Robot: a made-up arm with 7 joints. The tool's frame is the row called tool.
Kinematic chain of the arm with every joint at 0, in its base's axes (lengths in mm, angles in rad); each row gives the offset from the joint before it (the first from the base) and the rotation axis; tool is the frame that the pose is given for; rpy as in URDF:
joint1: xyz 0 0 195 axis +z
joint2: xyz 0 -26 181 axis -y
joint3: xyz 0 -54 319 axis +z
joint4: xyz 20 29 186 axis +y
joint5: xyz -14 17 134 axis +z
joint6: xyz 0 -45 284 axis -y
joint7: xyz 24 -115 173 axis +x
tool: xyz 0 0 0 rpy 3.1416 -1.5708 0
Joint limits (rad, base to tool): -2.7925..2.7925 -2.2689..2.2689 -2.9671..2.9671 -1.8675..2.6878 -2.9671..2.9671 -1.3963..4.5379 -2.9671..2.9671
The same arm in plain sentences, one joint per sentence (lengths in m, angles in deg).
The arm has seven revolute joints in a row. What follows holds with every joint at zero, and every direction is one of the base frame's.
The first joint is mounted 0.195 m along +z from the base frame's origin and rotates about +z, from -160 to 160 deg.
The second joint is mounted 0.026 m along -y and 0.181 m along +z from the first joint and rotates about -y, from -130 to 130 deg.
The third joint is mounted 0.054 m along -y and 0.319 m along +z from the second joint and rotates about +z, from -170 to 170 deg.
The fourth joint is mounted 0.02 m along +x and 0.029 m along +y and 0.186 m along +z from the third joint and rotates about +y, from -107 to 154 deg.
The fifth joint is mounted 0.014 m along -x and 0.017 m along +y and 0.134 m along +z from the fourth joint and rotates about +z, from -170 to 170 deg.
The sixth joint is mounted 0.045 m along -y and 0.284 m along +z from the fifth joint and rotates about -y, from -80 to 260 deg.
The seventh joint is mounted 0.024 m along +x and 0.115 m along -y and 0.173 m along +z from the sixth joint and rotates about +x, from -170 to 170 deg.
The tool frame, which is the frame that the pose is given for, is mounted at the same point as the seventh joint; its axes are the base frame's turned by roll -180, pitch -90 and yaw 0 deg (as in URDF: about the fixed x, then y, then z).

